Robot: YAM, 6 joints.
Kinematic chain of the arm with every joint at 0, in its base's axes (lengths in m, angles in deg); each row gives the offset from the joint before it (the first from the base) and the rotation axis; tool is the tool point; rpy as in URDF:
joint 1: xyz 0 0 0.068 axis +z
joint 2: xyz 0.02 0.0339 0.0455 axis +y
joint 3: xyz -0.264 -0.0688 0 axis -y
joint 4: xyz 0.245 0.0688 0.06 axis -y
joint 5: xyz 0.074 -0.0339 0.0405 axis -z
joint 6: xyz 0.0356 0 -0.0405 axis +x
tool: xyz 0 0 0 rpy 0 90 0
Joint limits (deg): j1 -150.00..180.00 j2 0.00..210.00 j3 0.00..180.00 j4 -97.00..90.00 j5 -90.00..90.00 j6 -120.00..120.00
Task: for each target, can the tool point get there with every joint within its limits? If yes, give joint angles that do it. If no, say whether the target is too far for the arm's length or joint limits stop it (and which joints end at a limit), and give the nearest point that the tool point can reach.
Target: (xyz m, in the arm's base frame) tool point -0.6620 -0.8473 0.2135
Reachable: no: too far | nearest point -0.3959 -0.5067 0.1725 | short by 0.434 m
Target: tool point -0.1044 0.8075 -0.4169
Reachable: no: too far | nearest point -0.0698 0.5400 -0.2269 | short by 0.330 m
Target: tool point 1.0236 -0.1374 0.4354
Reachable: no: too far | nearest point 0.6110 -0.0820 0.3031 | short by 0.437 m
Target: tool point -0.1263 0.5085 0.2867
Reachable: yes | joints 103.61 140.67 148.68 -61.27 -5.00 -88.41
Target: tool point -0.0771 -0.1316 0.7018
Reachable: yes | joints 64.18 68.76 165.92 -14.48 -19.87 51.69
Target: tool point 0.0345 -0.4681 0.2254
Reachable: yes | joints -82.83 134.08 125.19 -73.19 42.88 99.32
